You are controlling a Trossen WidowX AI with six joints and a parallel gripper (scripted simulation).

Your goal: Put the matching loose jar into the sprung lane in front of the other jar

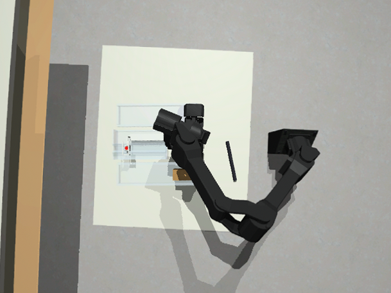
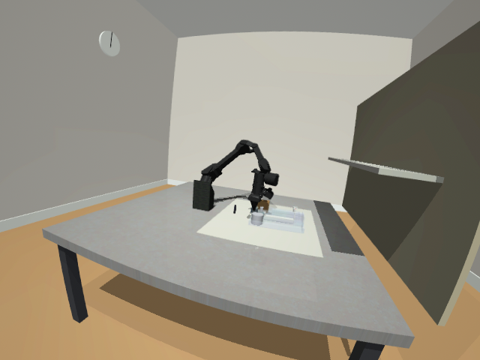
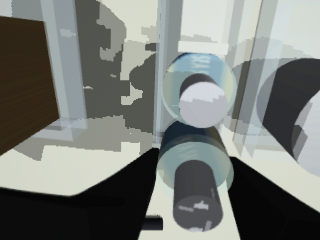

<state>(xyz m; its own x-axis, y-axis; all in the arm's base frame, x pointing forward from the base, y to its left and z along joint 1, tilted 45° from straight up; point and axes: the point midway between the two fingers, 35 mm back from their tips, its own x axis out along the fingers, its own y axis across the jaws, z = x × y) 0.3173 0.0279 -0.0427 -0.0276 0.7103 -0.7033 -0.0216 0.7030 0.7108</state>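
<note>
The cream mat lies 7 cm ahead of my gripper tip, 1 cm to the left of it and 5 cm below it. Also, from my gripper tip: brown box 3 cm ahead, 13 cm to the left, 1 cm below; then black rod 13 cm behind, 8 cm to the left, 4 cm below; then white pusher part 14 cm ahead, 4 cm to the left.
</note>
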